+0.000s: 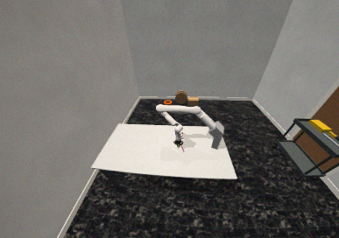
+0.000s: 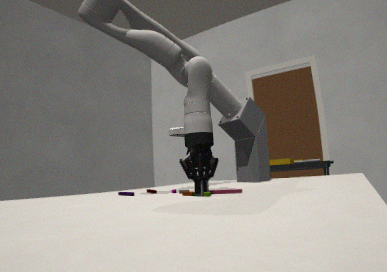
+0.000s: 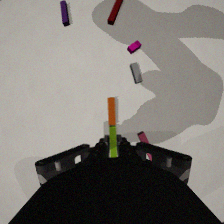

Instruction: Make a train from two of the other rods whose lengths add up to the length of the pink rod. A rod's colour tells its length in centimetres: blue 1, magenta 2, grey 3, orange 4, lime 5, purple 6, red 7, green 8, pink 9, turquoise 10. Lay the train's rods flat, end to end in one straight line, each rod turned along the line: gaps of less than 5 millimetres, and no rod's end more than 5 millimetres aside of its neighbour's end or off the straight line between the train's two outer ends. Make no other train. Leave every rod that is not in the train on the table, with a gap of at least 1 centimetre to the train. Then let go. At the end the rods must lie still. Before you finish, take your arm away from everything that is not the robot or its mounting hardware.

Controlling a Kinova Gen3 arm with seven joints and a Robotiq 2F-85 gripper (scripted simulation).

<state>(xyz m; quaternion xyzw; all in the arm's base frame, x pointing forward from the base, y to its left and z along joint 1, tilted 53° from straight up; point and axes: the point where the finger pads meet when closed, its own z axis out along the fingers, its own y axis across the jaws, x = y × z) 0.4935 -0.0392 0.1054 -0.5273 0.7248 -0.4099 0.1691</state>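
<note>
Right now my hand is 2 cm above the lime rod. Also, from my hand: pink rod: 6 cm to the left, 4 cm behind, 2 cm below; then grey rod: 9 cm behind, 7 cm to the right, 2 cm below; then orange rod: 4 cm to the right, 2 cm below, 2 cm behind.
</note>
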